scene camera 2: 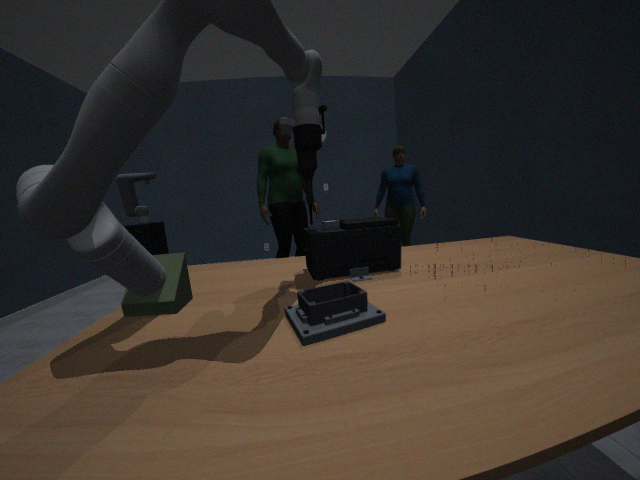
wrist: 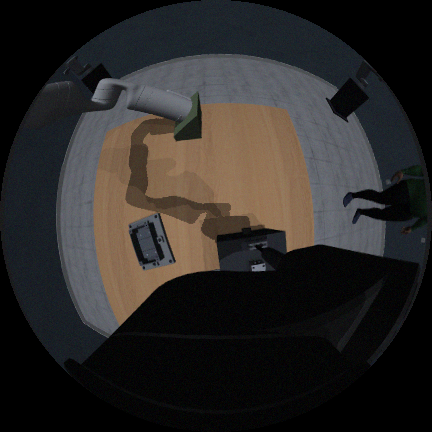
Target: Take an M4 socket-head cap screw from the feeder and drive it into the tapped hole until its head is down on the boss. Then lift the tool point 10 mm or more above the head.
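The black feeder box point(scene camera 2: 356, 253) point(wrist: 232, 252) stands towards the back of the table. My screwdriver point(scene camera 2: 311, 223) point(wrist: 258, 246) points down, its tip at the feeder's top, near the left end in the scene view. In the wrist view the tip is at a small light slotted part on the feeder. Whether a screw sits on the bit is too small and dark to tell. A dark open housing point(scene camera 2: 333, 304) point(wrist: 146, 244) sits on a grey base plate point(scene camera 2: 346, 329) point(wrist: 166, 245), in front of the feeder in the scene view. The tapped hole cannot be made out.
A silver block point(scene camera 2: 330, 224) point(wrist: 258, 266) sits on the feeder. A small grey bracket point(scene camera 2: 360, 275) stands before it. My arm's base is on a green wedge point(scene camera 2: 180, 289) point(wrist: 194, 125). Two people point(scene camera 2: 281, 175) point(scene camera 2: 401, 180) stand beyond the table. Another robot arm point(scene camera 2: 128, 193) is behind left.
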